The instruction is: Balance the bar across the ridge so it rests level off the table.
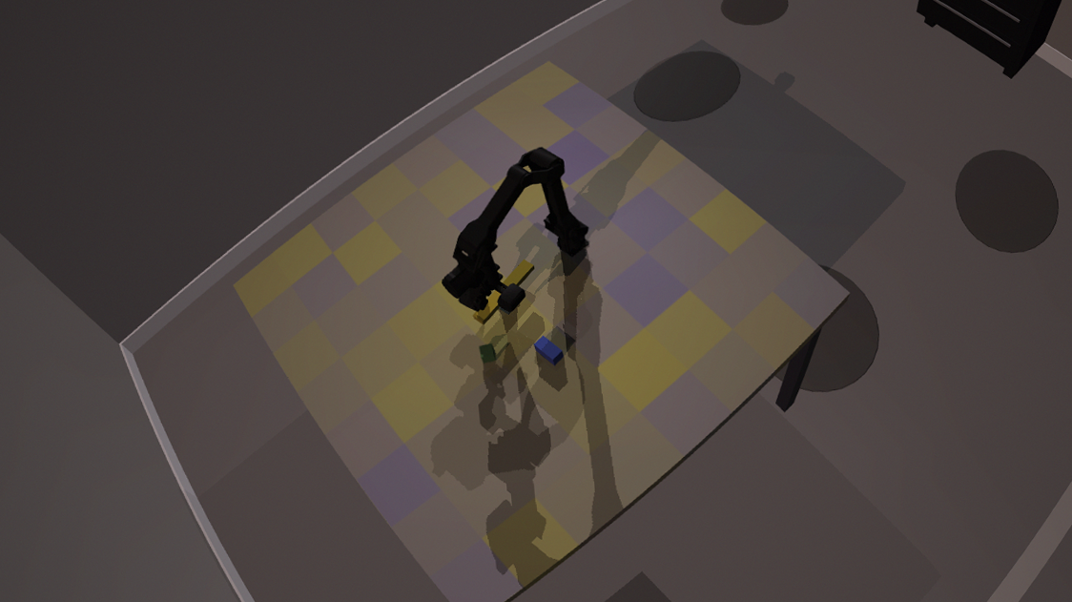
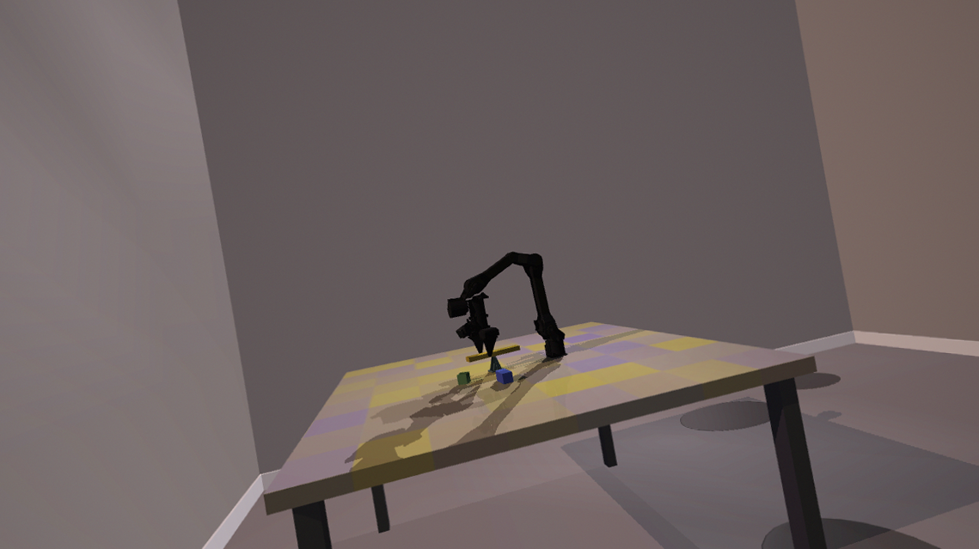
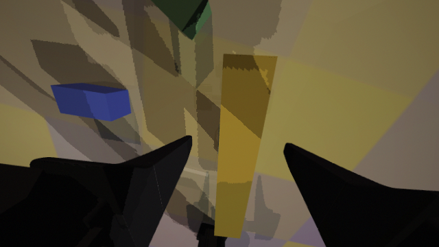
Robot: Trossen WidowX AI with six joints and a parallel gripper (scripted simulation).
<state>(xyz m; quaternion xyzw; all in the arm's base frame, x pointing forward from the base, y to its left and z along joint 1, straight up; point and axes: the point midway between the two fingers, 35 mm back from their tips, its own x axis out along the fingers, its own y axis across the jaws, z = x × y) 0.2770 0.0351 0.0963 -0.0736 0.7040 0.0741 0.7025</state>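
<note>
Right now my gripper tip is 3 cm past the yellow bar and 1 cm to the left of it. The rest, counted from my gripper tip: blue block: 18 cm to the left, 5 cm below, 2 cm behind; green block: 10 cm ahead, 8 cm to the left, 5 cm below.
</note>
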